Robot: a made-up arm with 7 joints.
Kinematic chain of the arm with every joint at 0, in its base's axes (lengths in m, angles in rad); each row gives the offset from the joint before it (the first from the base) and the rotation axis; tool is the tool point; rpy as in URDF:
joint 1: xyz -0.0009 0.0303 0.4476 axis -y
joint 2: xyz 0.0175 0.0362 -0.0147 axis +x
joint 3: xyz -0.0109 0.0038 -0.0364 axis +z
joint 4: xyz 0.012 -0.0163 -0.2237 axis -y
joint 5: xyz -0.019 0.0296 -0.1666 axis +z
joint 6: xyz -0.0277 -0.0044 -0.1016 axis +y
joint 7: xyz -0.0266 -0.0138 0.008 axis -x
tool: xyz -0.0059 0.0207 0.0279 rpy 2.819 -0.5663 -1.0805
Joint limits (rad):
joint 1: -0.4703..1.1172
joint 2: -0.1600..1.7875
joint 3: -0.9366..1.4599
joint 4: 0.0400..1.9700
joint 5: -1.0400..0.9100
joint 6: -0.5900..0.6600
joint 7: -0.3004..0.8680
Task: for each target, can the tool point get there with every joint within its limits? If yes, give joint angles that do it. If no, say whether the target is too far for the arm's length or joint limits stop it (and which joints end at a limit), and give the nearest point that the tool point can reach.
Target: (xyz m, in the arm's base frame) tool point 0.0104 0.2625 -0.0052
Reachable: yes | joints -0.2775 0.1212 0.5758 1.0095 -0.4067 0.4338 0.7153
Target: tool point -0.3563 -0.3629 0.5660
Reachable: no: joint limits stop it (at a limit: joint 1, joint 2, joint 3, joint 4, joint 5, joint 7) | nearest point 0.0224 -0.2079 0.2207 | short by 0.535 m
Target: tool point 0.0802 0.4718 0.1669
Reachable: yes | joints 0.1134 0.7506 1.1976 0.7199 0.4950 0.3722 0.3078
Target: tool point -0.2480 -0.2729 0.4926
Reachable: no: joint limits stop it (at a limit: joint 1, joint 2, joint 3, joint 4, joint 5, joint 7) | nearest point 0.0193 -0.2011 0.2198 | short by 0.389 m
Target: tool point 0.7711 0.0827 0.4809
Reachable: no: too far | nearest point 0.5350 0.0782 0.4184 | short by 0.244 m
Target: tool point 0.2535 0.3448 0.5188
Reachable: yes | joints 0.4480 1.4675 -0.1555 1.7727 -0.2298 0.2455 0.2246
